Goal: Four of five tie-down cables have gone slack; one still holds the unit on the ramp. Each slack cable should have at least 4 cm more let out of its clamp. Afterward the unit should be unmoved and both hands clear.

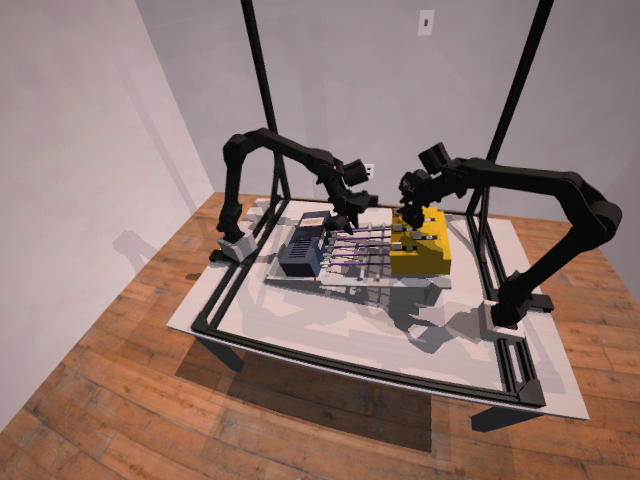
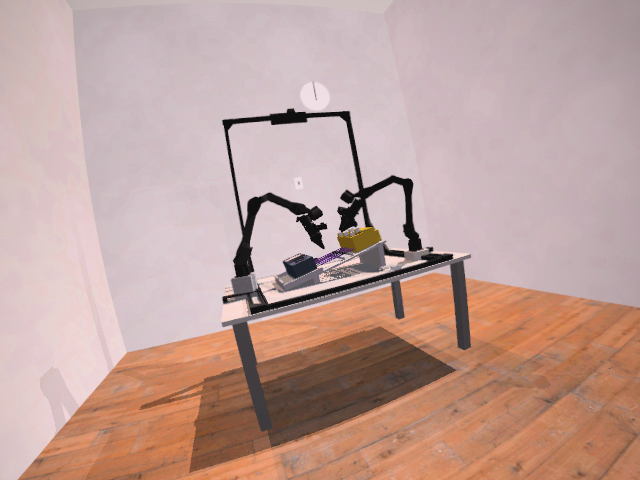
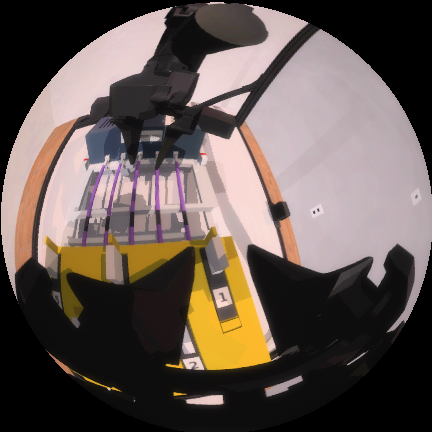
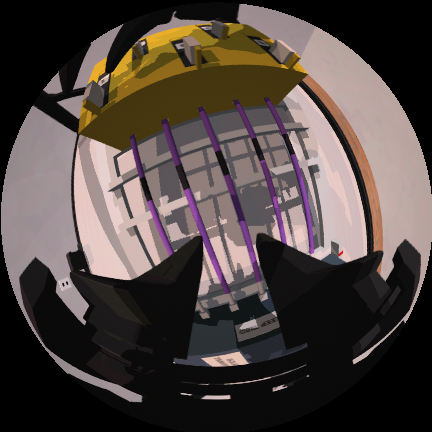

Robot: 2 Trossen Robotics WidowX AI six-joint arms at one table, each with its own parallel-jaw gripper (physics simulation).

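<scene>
The dark blue unit sits at the ramp's low end. Several purple cables run from it to the yellow clamp block at the high end. The block's top carries numbered slots with grey levers; the clamp 1 lever stands at the block's cable-side edge. My left gripper is partly open and empty above the block near clamp 1, hiding part of the slots. My right gripper is partly open and empty above the cables near the unit. Cable slack is hard to judge.
The pale ramp stands on the white table, with a crossbar frame under the cables. Black rails edge the table, and black posts rise behind. Both forearms reach inward over the ramp, with the grippers fairly close together.
</scene>
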